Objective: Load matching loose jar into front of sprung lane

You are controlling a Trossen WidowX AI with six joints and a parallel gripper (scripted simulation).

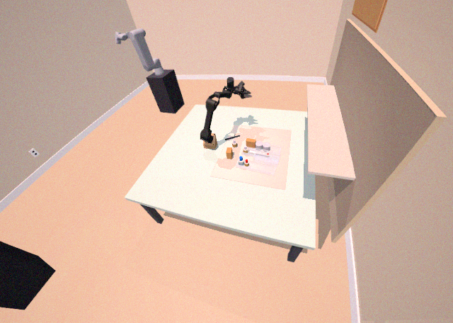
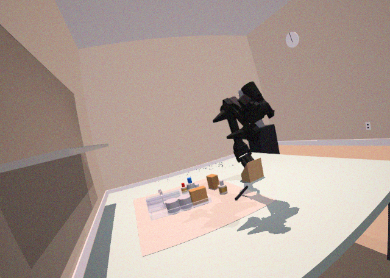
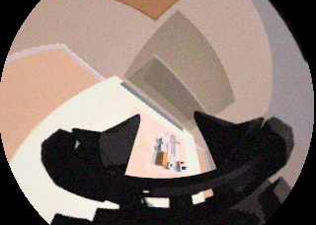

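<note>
Now: gripper tip 29 cm above the brown box, 26 cm to the left of it and 6 cm short of it. Also, from my gripper tip: clear sprung lane: 37 cm to the right, 31 cm below, 19 cm ahead; black pen: 32 cm below, 19 cm to the right, 13 cm behind.
</note>
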